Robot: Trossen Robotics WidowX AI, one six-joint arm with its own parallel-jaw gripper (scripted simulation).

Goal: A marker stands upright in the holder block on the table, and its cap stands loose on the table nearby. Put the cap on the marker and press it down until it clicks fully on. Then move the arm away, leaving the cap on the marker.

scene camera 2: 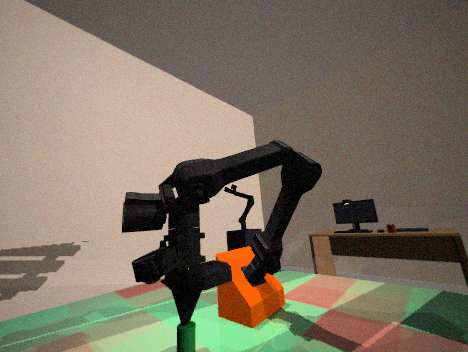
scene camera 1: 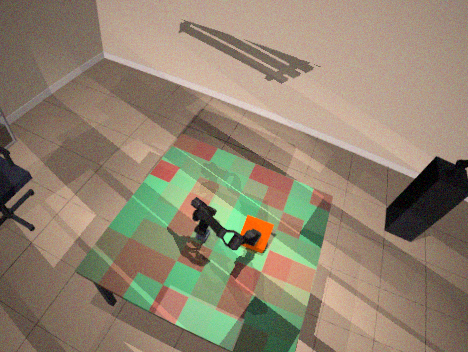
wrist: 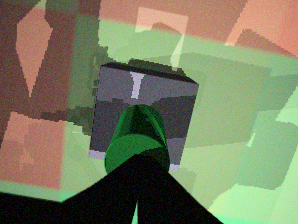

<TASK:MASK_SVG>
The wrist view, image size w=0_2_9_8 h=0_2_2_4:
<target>my gripper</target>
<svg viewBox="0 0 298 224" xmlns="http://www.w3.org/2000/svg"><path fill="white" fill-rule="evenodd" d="M223 223L199 201L194 199L154 157L140 154L133 155L89 188L78 192L62 202L0 192L0 224L132 224L136 205L138 224Z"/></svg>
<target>green cap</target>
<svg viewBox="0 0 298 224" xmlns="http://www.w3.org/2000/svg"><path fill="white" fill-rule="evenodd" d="M156 109L145 104L137 104L127 108L121 114L104 157L106 174L109 174L135 154L154 157L169 172L170 158L164 123Z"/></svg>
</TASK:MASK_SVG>
